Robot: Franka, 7 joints.
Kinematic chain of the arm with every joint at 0, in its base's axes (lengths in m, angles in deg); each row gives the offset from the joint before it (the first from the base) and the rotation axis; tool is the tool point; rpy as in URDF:
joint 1: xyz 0 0 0.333 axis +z
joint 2: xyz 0 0 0 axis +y
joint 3: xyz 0 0 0.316 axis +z
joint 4: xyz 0.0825 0 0 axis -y
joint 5: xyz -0.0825 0 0.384 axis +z
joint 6: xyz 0 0 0 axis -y
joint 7: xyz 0.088 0 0 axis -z
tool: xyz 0 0 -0.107 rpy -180 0 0
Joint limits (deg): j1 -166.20..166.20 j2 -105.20..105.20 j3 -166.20..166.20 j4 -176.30..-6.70 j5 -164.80..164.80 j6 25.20..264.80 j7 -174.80..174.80
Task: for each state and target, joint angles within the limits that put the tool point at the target. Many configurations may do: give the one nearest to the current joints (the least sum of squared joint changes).
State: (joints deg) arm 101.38 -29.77 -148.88 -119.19 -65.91 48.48 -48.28
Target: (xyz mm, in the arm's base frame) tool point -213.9 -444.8 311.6
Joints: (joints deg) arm 66.88 -24.93 -166.20 -115.24 -70.39 47.12 -48.28
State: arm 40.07 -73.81 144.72 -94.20 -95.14 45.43 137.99
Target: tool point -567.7 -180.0 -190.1
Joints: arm 41.32 -105.20 159.80 -59.51 -113.94 88.43 137.99
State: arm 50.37 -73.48 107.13 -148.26 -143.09 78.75 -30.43
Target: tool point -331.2 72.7 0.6
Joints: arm 59.93 -75.02 144.05 -150.09 -151.03 81.84 -30.43
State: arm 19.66 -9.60 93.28 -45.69 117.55 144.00 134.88
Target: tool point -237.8 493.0 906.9
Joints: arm 14.22 -9.64 92.72 -67.62 118.12 147.00 134.88
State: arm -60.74 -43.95 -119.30 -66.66 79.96 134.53 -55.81
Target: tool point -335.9 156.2 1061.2
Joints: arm -75.14 -18.14 -109.57 -30.21 80.50 95.54 -55.81
